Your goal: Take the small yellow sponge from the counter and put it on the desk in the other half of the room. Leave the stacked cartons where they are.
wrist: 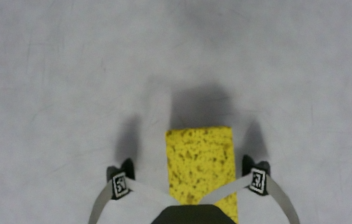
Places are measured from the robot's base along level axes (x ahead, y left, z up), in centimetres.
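Pixels of known places: hand, its tool point: [188,173].
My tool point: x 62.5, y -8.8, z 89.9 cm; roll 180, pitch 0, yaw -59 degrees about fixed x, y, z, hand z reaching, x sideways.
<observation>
Behind a point stands the place of what it marks.
The small yellow sponge [201,154] @(x 65.1, y -8.6, z 92.7 cm), speckled with dark spots, lies flat on the pale grey counter [70,80] @(x 64.7, y 8.4, z 88.2 cm) in the lower middle of the wrist view. My gripper [189,169] @(x 62.5, y -8.8, z 89.9 cm) is open above it, one finger on each side of the sponge. There is a gap on both sides, wide on the left and narrow on the right. The dark gripper body and the pale finger strips hide part of the sponge's near end. The desk does not show in this view.
Soft shadows of the fingers fall on the counter ahead of each fingertip, and a darker shadow lies at the sponge's far edge. The stacked cartons do not show in this view.
</observation>
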